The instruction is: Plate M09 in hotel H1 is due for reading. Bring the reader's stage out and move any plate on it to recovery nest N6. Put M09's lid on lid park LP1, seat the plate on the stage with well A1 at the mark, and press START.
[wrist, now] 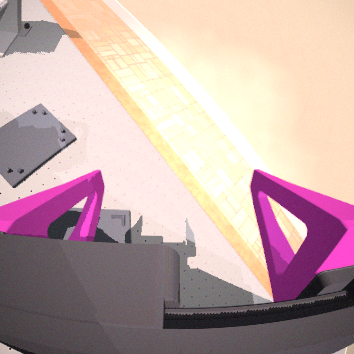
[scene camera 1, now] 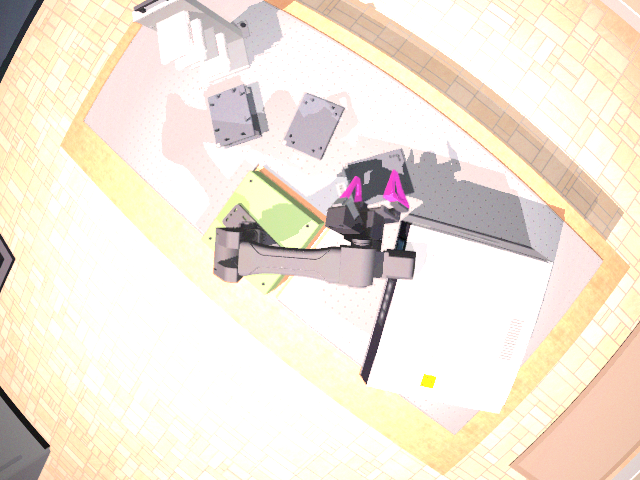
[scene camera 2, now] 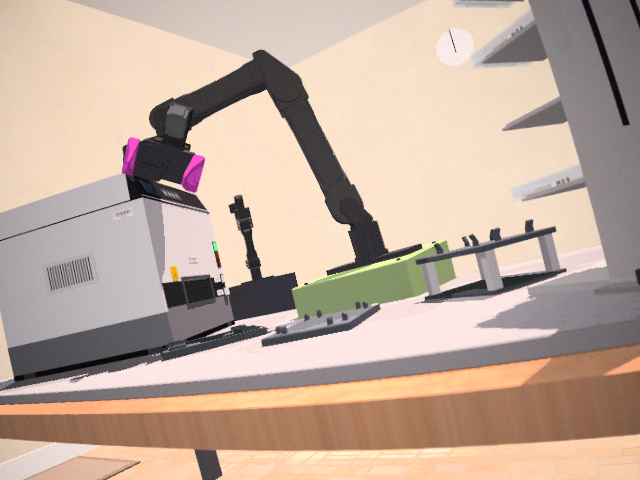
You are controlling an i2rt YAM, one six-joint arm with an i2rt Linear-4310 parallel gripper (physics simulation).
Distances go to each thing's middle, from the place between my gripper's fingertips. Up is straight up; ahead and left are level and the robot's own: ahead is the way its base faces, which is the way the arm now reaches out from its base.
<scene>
My hand is 29 cm above the grey square nest plate (scene camera 1: pixel 374 172), 2 cm to the right of it and 2 cm past it. Also, from my hand: plate reader (scene camera 2: pixel 133 255) 35 cm to the right, 16 cm below, 9 cm behind.
</scene>
